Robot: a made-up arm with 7 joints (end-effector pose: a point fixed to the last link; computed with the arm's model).
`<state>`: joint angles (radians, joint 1 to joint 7).
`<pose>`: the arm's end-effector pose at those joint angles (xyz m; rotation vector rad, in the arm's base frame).
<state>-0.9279 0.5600 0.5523 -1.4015 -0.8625 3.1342 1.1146</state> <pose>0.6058 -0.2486 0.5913 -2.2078 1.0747 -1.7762</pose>
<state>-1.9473 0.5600 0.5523 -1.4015 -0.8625 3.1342 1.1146</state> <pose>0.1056 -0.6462 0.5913 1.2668 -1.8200 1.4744</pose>
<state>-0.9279 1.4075 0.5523 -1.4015 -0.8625 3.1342 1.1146</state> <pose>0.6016 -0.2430 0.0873 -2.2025 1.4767 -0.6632</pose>
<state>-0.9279 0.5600 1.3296 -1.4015 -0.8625 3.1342 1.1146</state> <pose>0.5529 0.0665 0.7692 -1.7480 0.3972 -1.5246</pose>
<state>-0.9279 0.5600 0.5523 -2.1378 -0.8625 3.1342 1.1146</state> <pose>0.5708 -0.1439 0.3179 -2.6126 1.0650 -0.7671</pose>
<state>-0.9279 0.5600 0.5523 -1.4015 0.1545 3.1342 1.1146</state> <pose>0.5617 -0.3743 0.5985 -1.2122 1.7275 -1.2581</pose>
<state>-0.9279 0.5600 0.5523 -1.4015 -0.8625 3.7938 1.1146</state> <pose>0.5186 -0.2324 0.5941 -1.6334 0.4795 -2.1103</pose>
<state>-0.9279 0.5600 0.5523 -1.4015 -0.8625 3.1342 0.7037</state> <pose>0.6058 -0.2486 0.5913 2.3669 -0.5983 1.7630</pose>
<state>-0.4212 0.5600 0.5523 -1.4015 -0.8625 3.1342 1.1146</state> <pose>0.6503 0.0766 0.5913 -2.2160 0.4485 -1.5444</pose>
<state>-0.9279 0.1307 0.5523 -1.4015 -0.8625 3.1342 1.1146</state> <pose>0.5142 -0.1264 0.8031 1.9966 -0.7397 2.2428</pose>
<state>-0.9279 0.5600 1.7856 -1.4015 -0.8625 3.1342 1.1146</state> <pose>0.4090 0.1848 0.8827 -1.4487 0.0629 -1.3329</pose>
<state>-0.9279 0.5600 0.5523 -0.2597 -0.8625 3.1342 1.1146</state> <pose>0.3145 -0.2159 0.9230 0.9114 -0.7675 2.8229</pose>
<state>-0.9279 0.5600 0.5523 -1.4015 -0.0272 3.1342 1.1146</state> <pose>0.5723 -0.3534 0.6069 -1.3946 1.6480 -1.3629</pose>
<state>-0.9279 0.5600 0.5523 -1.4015 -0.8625 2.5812 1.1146</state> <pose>0.6610 -0.2810 0.5526 2.3410 -1.4259 1.1611</pose>
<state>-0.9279 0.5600 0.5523 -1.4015 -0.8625 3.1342 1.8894</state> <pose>0.6058 -0.2486 0.5913 -1.4526 1.6220 -1.4019</pose>
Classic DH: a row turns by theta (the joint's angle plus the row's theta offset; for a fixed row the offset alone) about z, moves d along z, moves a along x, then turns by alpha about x. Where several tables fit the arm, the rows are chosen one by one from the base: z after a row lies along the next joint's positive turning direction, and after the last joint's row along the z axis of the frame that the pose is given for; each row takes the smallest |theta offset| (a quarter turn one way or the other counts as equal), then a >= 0, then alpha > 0; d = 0 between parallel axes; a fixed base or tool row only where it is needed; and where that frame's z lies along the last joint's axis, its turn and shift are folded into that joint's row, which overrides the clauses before.
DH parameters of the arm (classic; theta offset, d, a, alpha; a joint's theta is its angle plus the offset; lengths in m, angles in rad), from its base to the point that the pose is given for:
joint 1: 0 0.347 0 -1.5708
joint 2: 0 0 0 1.5708
joint 3: 0 0.276 0.132 1.5708
joint 4: 0 0 -0.08 -1.5708
joint 5: 0 0.372 0 1.5708
joint 6: 0 0 0.137 1.5708
joint 7: 0 0 0 0

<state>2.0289 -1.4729 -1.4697 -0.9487 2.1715 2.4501 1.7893</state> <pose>0.6964 -0.2823 0.3651 1.0278 -0.0273 1.7961</pose>
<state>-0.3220 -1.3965 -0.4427 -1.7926 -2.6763 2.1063 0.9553</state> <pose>-0.1539 -0.1959 0.9385 0.1408 -1.0138 0.7214</pose>
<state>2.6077 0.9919 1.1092 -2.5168 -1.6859 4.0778 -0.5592</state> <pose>-0.2878 -0.2277 0.3373 1.3978 -0.3779 1.0674</pose>
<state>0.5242 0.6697 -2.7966 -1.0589 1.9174 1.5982 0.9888</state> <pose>0.0645 -0.1687 1.1272 -1.0834 1.5448 -1.6017</pose>
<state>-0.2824 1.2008 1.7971 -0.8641 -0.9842 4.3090 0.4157</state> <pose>0.4949 0.0974 0.6273 -0.0539 0.4619 -1.8685</pose>
